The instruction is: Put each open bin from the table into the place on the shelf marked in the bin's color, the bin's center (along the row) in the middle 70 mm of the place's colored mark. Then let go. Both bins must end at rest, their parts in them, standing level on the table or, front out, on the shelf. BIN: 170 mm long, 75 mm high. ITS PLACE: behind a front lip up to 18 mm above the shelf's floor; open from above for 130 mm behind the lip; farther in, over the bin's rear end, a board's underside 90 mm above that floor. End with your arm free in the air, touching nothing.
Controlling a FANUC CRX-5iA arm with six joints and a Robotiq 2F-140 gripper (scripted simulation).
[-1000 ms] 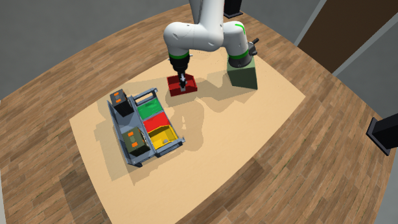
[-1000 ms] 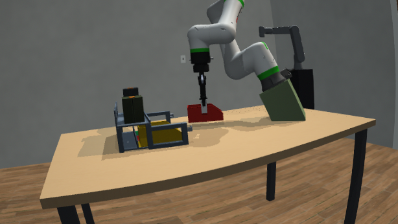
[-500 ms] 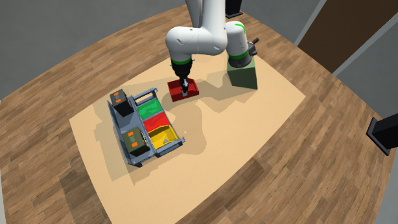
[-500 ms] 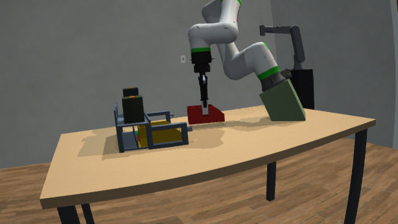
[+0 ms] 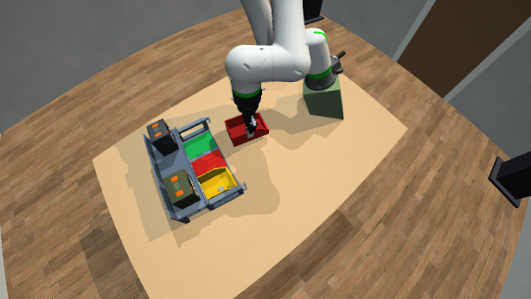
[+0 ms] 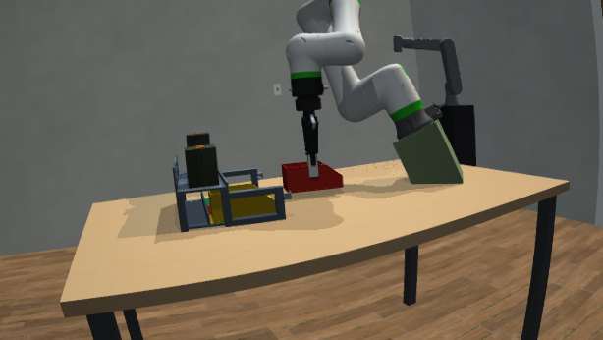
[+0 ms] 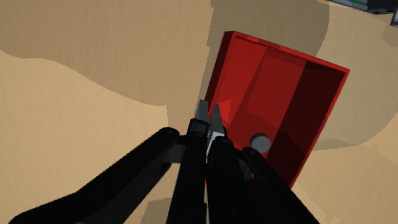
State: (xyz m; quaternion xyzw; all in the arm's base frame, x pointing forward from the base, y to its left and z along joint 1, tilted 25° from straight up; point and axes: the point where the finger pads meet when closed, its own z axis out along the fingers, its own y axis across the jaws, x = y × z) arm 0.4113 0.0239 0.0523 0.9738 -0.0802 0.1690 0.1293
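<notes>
The red bin lies 1 cm behind my hand, 5 cm to the right of it and 4 cm below it. Also, from my hand: yellow bin 25 cm ahead, 9 cm to the left, 6 cm below.
</notes>
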